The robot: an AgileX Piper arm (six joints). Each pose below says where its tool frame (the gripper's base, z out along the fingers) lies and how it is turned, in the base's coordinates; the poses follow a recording.
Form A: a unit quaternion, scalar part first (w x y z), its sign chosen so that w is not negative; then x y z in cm.
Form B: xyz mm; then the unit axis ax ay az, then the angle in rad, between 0 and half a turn. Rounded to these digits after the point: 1 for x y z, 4 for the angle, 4 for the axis.
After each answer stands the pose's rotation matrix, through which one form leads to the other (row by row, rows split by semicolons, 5 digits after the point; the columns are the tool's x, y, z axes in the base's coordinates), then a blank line. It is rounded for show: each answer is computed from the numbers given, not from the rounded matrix.
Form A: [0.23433, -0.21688, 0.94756, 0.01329, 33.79, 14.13, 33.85]
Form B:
[337.9, 141.3, 338.5, -0.2231, 0.9747, 0.0137, 2.6685]
-0.79610 -0.41724 0.43832; -0.40479 0.90557 0.12683; -0.44985 -0.07646 -0.88982

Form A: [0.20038, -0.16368, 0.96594, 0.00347, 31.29, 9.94, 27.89]
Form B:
[312.9, 99.4, 278.9, -0.1671, 0.9859, 0.0035, 2.7381]
-0.86611 -0.31760 0.38598; -0.31482 0.94639 0.07230; -0.38825 -0.05889 -0.91967

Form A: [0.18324, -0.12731, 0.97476, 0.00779, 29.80, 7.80, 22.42]
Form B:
[298.0, 78.0, 224.2, -0.1295, 0.9915, 0.0079, 2.7730]
-0.90043 -0.25105 0.35525; -0.24534 0.96746 0.06184; -0.35921 -0.03147 -0.93273

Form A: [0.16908, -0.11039, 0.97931, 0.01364, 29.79, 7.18, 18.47]
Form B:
[297.9, 71.8, 184.7, -0.1120, 0.9936, 0.0138, 2.8018]
-0.91845 -0.22082 0.32815; -0.21160 0.97526 0.06404; -0.33417 -0.01061 -0.94245

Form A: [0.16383, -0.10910, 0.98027, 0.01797, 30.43, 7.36, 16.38]
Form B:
[304.3, 73.6, 163.8, -0.1106, 0.9937, 0.0182, 2.8124]
-0.92251 -0.21978 0.31728; -0.20801 0.97555 0.07098; -0.32512 -0.00052 -0.94567

